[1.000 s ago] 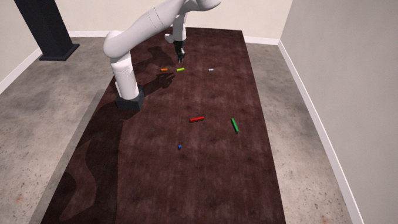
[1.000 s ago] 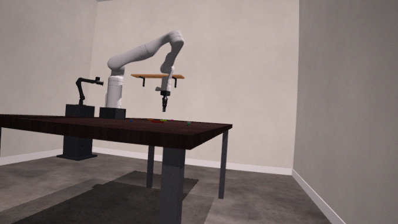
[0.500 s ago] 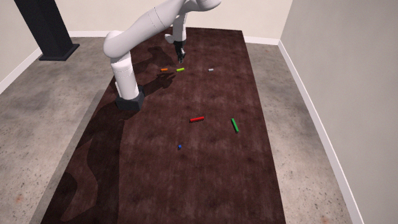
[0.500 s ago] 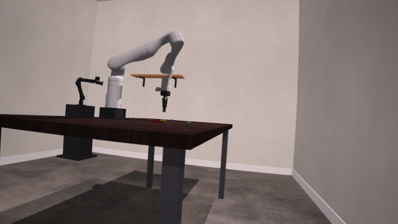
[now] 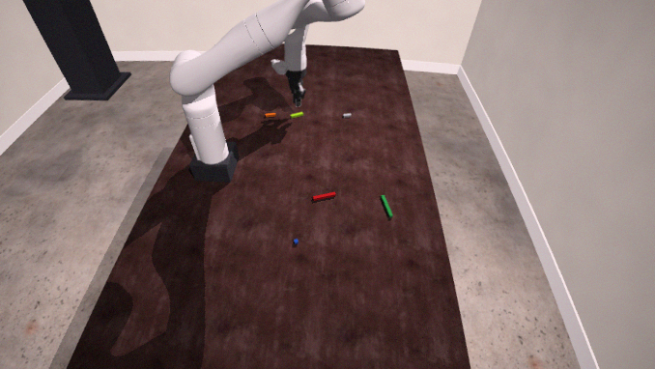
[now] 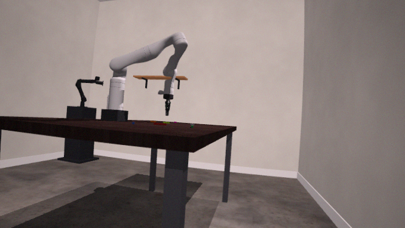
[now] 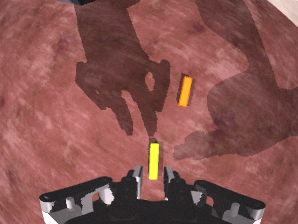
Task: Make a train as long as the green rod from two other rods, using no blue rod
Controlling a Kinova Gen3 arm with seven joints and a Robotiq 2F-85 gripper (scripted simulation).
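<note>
Now: the lime rod 7 cm below my hand. From my hand the other things lie so: magenta rod 36 cm to the left, 7 cm below, 7 cm behind; then orange rod 11 cm behind, 7 cm below, 1 cm to the right; then grey rod 20 cm ahead, 7 cm below, 2 cm to the left.
</note>
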